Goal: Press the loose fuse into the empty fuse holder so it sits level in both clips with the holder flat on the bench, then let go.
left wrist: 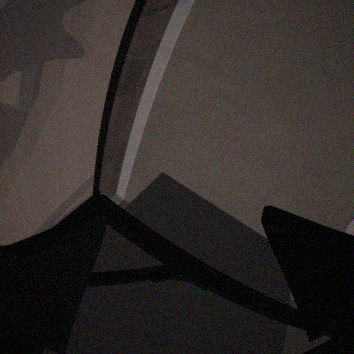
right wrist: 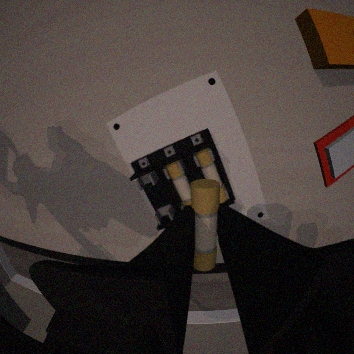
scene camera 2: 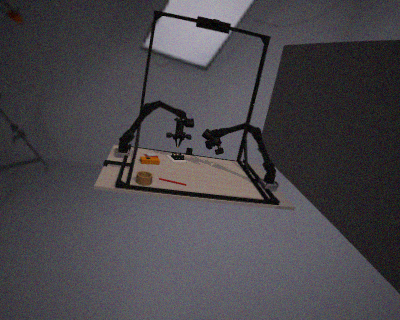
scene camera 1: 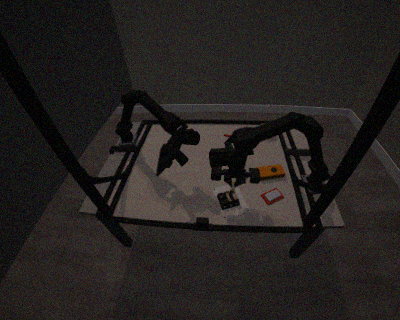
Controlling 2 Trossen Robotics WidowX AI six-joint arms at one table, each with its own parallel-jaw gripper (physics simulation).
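Where they show: left gripper, fingertip midpoint: [left wrist: 186,215] [scene camera 1: 157,173]; right gripper, fingertip midpoint: [right wrist: 203,211] [scene camera 2: 177,147] [scene camera 1: 232,186]; left arm's base at its link origin: [scene camera 2: 268,182] [scene camera 1: 127,139]; right arm's base at its link origin: [scene camera 2: 122,151] [scene camera 1: 314,181].
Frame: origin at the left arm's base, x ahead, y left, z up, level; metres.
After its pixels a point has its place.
Note:
The black fuse holder [scene camera 1: 228,201] @[x 0.542, y -0.485, z -0.017 m] [scene camera 2: 177,157] @[x 0.553, y -0.443, z -0.033 m] [right wrist: 155,196] @[x 0.514, y -0.473, z -0.036 m] lies on a white plate [scene camera 1: 242,201] @[x 0.609, y -0.474, z -0.046 m] [right wrist: 167,112] @[x 0.545, y -0.394, z -0.046 m]. In the right wrist view two of its slots hold fuses with brass caps; the leftmost slot is empty, with bare clips at both ends. My right gripper [scene camera 1: 233,182] @[x 0.563, y -0.454, z 0.047 m] [scene camera 2: 178,144] @[x 0.563, y -0.454, z 0.047 m] [right wrist: 203,211] @[x 0.563, y -0.454, z 0.047 m] is shut on the loose fuse [right wrist: 205,232] @[x 0.562, y -0.460, z 0.058 m], a pale tube with brass caps. It holds the fuse above the holder, overlapping the rightmost seated fuse in the right wrist view. My left gripper [scene camera 1: 171,167] [scene camera 2: 214,145] @[x 0.258, y -0.416, z 0.124 m] [left wrist: 186,215] @[x 0.258, y -0.416, z 0.124 m] is open and empty, raised above the table, away from the holder.
An orange box [scene camera 1: 270,171] @[x 0.776, y -0.339, z -0.017 m] [scene camera 2: 150,160] @[x 0.782, y -0.302, z -0.021 m] [right wrist: 340,42] @[x 0.749, y -0.341, z -0.018 m] and a red-rimmed flat case [scene camera 1: 272,196] @[x 0.748, y -0.473, z -0.034 m] [right wrist: 323,165] @[x 0.712, y -0.479, z -0.042 m] lie beside the plate. A tan ring [scene camera 2: 144,178] @[x 0.864, y 0.041, z -0.003 m] and a red stick [scene camera 2: 172,181] @[x 0.678, y -0.021, z -0.041 m] lie farther off. A black frame with posts surrounds the table.

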